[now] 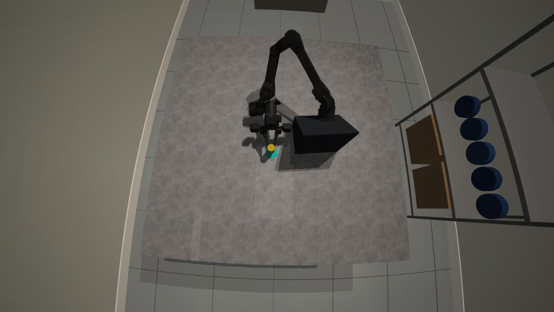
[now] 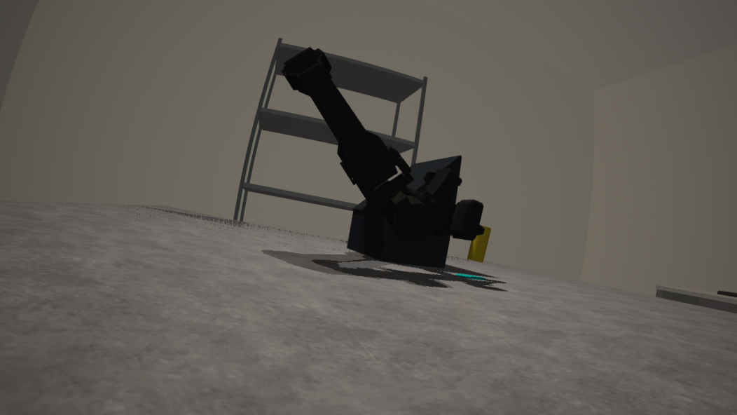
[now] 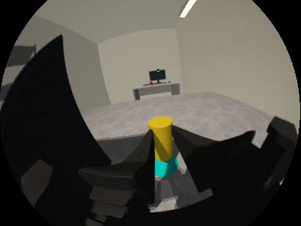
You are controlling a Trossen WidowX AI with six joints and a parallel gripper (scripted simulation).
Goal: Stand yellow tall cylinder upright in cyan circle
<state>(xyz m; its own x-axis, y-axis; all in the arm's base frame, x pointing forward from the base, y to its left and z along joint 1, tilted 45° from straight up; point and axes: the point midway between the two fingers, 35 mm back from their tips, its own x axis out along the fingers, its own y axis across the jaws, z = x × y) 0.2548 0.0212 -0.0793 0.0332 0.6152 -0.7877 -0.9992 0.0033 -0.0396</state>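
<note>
Now: the cyan circle 90 mm below my gripper tip. The rest, counted from my gripper tip: yellow tall cylinder 20 mm below, 10 mm to the left.
</note>
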